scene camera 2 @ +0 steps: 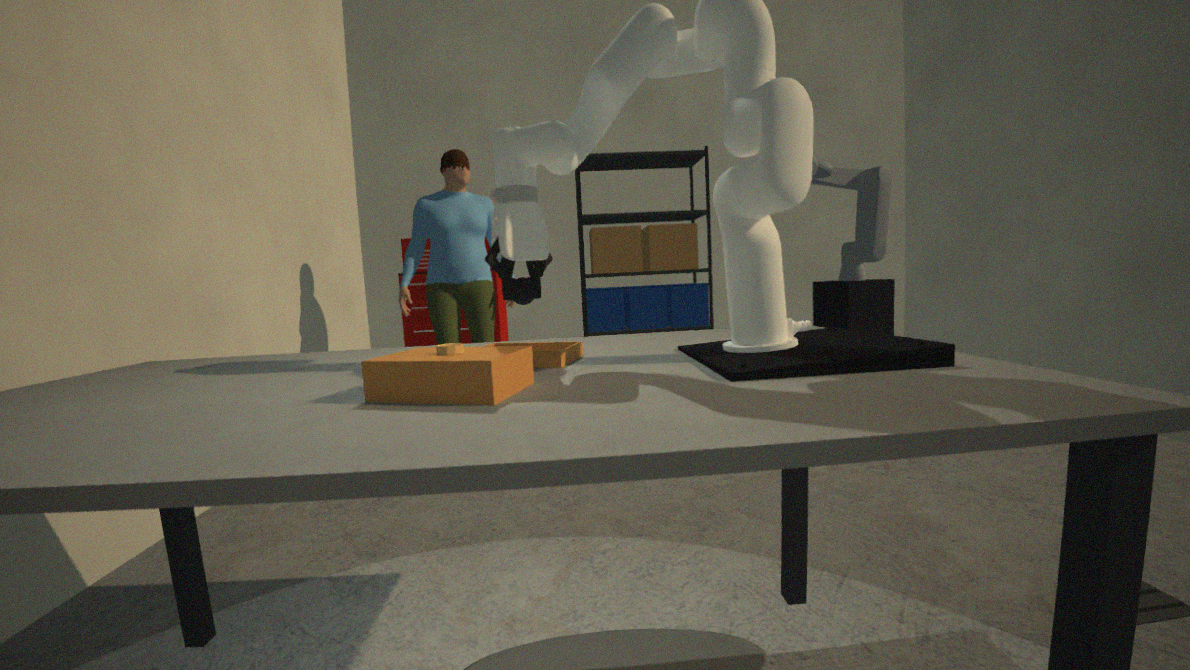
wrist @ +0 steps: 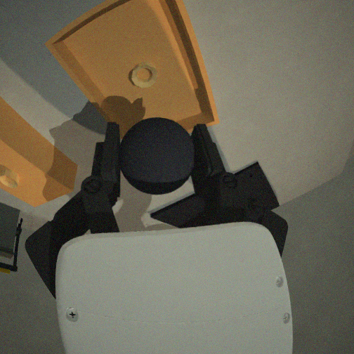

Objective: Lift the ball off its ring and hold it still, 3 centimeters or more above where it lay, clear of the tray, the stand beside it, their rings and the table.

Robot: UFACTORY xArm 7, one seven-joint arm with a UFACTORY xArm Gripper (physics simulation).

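Places are measured from the arm's base along level axes (x ahead, y left, z up), in centimetres.
Where they show: gripper, fingertip midpoint: (scene camera 2: 522, 299); arm's base, origin of the base link: (scene camera 2: 760, 346).
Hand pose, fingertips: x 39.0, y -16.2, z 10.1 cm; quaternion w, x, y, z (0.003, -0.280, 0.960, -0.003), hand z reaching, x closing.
Each offset is from my fingertips to the top centre of the thing. "pt": to the spot under its first point. Level surfaces: height alone.
A dark ball (wrist: 157, 155) is between the two fingers of my gripper (wrist: 155, 137) (scene camera 2: 522, 292), which is shut on it. In the scene view the black fingers hide most of the ball, and they hang well above the orange tray {dx +0.4, dy +0.4, dz -8.8 cm} (scene camera 2: 571, 352) (wrist: 175, 105), with a gap below. In the wrist view the tray's pale ring (wrist: 134, 76) is bare, and a shadow of the ball and fingers falls across the tray's near end. The orange stand (scene camera 2: 428, 382) (wrist: 47, 175) is beside the tray and bears its own ring {pt dx +12.2, dy +24.3, dz -5.3 cm} (scene camera 2: 450, 348) (wrist: 9, 177), also bare.
The grey table {dz -11.6 cm} (scene camera 2: 632, 441) carries the tray, the stand and the arm's black base plate (scene camera 2: 866, 353). Farther back are a person in a blue top (scene camera 2: 456, 237), a red cabinet (scene camera 2: 413, 316), a shelf rack (scene camera 2: 580, 249) and a second arm (scene camera 2: 871, 212).
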